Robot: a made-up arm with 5 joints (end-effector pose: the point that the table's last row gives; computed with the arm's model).
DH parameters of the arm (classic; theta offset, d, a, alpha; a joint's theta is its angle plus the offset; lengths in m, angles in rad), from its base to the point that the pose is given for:
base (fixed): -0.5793 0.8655 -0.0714 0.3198
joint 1: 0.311 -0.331 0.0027 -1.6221
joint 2: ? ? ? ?
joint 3: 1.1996 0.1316 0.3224 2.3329
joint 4: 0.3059 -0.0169 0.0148 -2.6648
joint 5: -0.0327 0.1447 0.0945 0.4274
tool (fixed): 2.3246 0.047 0 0
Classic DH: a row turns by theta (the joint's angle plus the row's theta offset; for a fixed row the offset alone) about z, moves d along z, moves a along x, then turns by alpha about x.
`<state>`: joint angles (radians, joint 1 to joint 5).
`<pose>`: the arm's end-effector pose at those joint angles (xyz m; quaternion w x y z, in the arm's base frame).
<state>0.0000 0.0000 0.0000 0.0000 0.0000</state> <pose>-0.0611 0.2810 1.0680 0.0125 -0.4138 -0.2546 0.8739</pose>
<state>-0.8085 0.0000 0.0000 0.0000 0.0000</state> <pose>0.1371 0.1713 1.0735 0.3922 -0.3842 -0.1375 0.8244</pose>
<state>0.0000 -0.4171 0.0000 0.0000 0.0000</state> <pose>-0.2304 0.3464 0.9906 0.0130 0.5880 0.1854 -0.7872</pose>
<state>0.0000 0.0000 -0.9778 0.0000 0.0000</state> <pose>0.0980 -0.0491 1.1286 0.4503 -0.3519 -0.3839 0.7253</pose>
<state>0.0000 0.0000 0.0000 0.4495 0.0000</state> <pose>-0.0852 0.2230 1.0429 0.1088 -0.4725 -0.4174 0.7686</pose>
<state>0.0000 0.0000 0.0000 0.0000 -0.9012</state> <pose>-0.0602 0.1982 1.0533 0.3346 -0.3812 -0.5067 0.6971</pose>
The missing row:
joint 2: -0.6001 -0.0372 0.1125 1.7837
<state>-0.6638 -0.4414 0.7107 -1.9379 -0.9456</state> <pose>0.0585 0.5696 0.6412 0.0286 -0.2148 0.6100 0.7622</pose>
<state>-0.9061 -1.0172 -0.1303 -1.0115 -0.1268</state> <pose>0.1550 0.5305 0.9156 0.3619 -0.3566 0.4309 0.7458</pose>
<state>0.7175 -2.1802 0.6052 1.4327 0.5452</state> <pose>-0.0787 0.2554 0.1909 0.4653 0.8343 0.1415 0.2596</pose>
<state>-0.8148 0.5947 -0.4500 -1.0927 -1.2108</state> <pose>0.3562 -0.2326 0.8922 0.7562 0.0485 -0.1665 0.6309</pose>
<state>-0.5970 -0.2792 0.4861 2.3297 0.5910</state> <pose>-0.1323 0.3427 0.7441 0.2369 -0.7697 -0.5257 0.2739</pose>
